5 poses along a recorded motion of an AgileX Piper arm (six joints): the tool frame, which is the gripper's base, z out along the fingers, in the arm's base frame.
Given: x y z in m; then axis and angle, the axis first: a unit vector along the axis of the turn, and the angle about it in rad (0 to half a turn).
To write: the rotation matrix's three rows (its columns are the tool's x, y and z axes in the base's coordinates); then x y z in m. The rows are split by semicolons. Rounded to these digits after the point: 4 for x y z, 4 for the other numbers.
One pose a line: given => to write
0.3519 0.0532 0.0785 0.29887 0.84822 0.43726 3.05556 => -0.8180 0.4685 0.3338; 0.5437 0.4400 0.7147; 0.1880 0.7661 -0.6146; 0.3519 0.0532 0.0785
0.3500 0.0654 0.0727 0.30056 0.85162 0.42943 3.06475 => -0.8166 0.4782 0.3231; 0.5441 0.4513 0.7073; 0.1924 0.7534 -0.6288; 0.3500 0.0654 0.0727
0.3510 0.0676 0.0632 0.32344 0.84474 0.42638 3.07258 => -0.7886 0.5164 0.3337; 0.5752 0.4279 0.6972; 0.2172 0.7418 -0.6345; 0.3510 0.0676 0.0632
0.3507 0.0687 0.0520 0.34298 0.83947 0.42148 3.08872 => -0.7635 0.5532 0.3333; 0.5977 0.4098 0.6890; 0.2446 0.7253 -0.6436; 0.3507 0.0687 0.0520
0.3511 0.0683 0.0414 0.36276 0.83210 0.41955 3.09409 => -0.7358 0.5834 0.3437; 0.6233 0.3851 0.6806; 0.2647 0.7150 -0.6470; 0.3511 0.0683 0.0414
